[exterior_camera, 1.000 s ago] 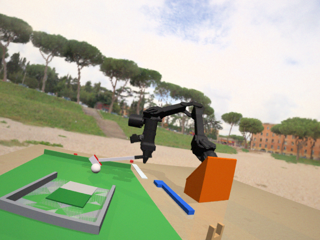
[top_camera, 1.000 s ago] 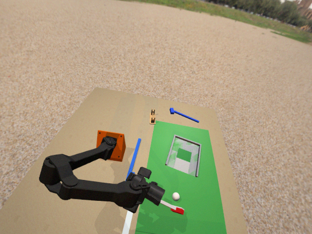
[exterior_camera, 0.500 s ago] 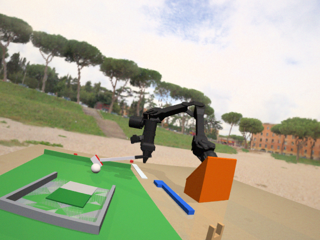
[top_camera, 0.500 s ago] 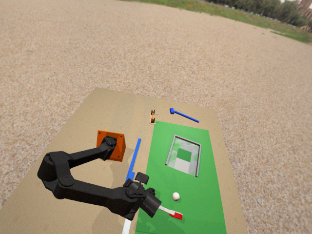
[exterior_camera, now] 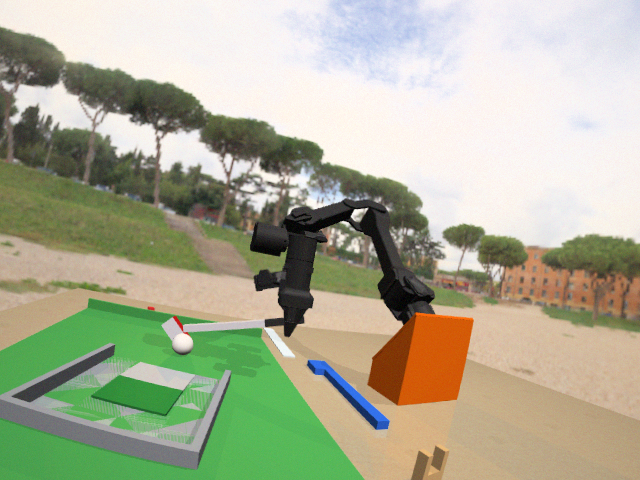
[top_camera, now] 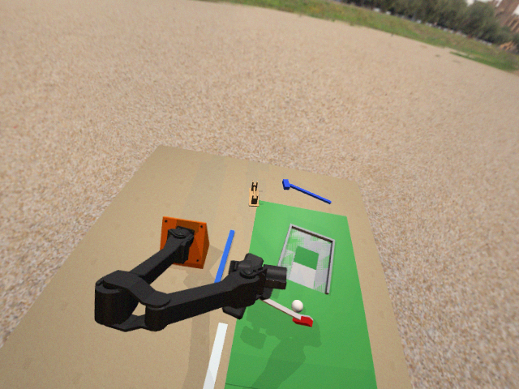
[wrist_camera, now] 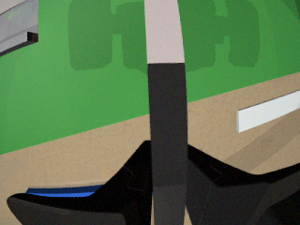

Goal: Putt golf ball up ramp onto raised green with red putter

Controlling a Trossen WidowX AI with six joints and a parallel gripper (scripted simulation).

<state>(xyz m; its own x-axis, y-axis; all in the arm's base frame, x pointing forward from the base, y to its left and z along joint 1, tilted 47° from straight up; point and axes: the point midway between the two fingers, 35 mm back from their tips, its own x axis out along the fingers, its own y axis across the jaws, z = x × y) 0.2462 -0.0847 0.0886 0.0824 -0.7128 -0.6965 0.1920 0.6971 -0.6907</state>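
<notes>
Right now my gripper tip is 12 cm short of the red putter and 2 cm to the left of it. The rest, counted from my gripper tip: green mat 24 cm ahead, 11 cm to the left, 7 cm below; white strip 4 cm behind, 25 cm to the right, 7 cm below; white golf ball 20 cm ahead, 5 cm below.
</notes>
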